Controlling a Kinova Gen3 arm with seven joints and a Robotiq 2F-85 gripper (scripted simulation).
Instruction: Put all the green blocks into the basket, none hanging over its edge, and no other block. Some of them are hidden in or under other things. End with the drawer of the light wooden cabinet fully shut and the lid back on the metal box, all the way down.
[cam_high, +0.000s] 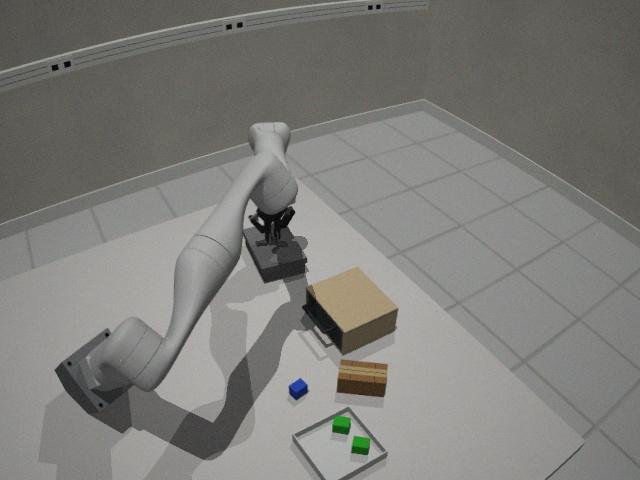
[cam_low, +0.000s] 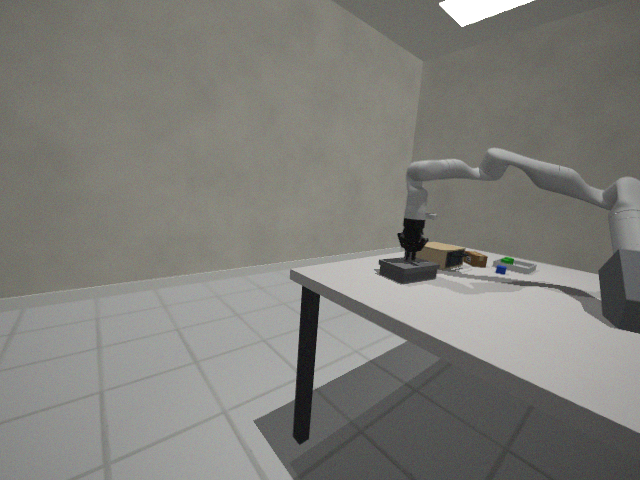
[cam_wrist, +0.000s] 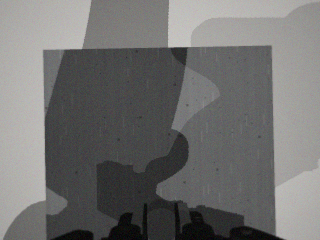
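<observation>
My hand is 3 cm above the knobbed lid. Also, from my hand: blue block 25 cm behind, 41 cm to the right, 7 cm below; light wooden cabinet 1 cm behind, 32 cm to the right, 4 cm below; darker brown wooden box 13 cm behind, 49 cm to the right, 5 cm below.
</observation>
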